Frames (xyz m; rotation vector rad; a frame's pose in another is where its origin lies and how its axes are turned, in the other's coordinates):
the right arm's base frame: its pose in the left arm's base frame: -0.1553 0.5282 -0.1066 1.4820 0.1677 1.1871
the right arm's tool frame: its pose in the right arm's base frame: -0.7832 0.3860 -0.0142 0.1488 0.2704 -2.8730
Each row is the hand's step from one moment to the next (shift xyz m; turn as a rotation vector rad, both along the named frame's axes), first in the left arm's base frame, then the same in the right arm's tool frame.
Working: the left arm's base frame: its pose in the right arm's tool frame: -0.5492 0.2577 0.4828 0.0205 -1.7009 1.0776

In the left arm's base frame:
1: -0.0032 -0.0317 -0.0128 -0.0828 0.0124 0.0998
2: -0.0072 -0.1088 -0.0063 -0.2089 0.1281 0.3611
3: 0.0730 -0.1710 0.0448 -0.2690 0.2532 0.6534
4: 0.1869 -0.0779 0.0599 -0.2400 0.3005 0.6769
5: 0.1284 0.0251 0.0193 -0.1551 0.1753 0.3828
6: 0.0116 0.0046 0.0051 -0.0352 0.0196 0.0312
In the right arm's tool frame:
1: 0.0268 -0.0119 0.0180 -0.0461 -0.0971 -0.0737
2: 0.0618 -0.0635 0.0638 -0.2468 -0.2593 -0.2496
3: 0.0197 -0.0960 0.1643 -0.5039 -0.4051 -0.3813
4: -0.0867 0.0028 0.1925 -0.5575 -0.3789 -0.3895
5: -0.0820 0.0627 0.0826 -0.3096 -0.2203 -0.2386
6: -0.0111 0.0048 0.0059 -0.0182 -0.0254 -0.0402

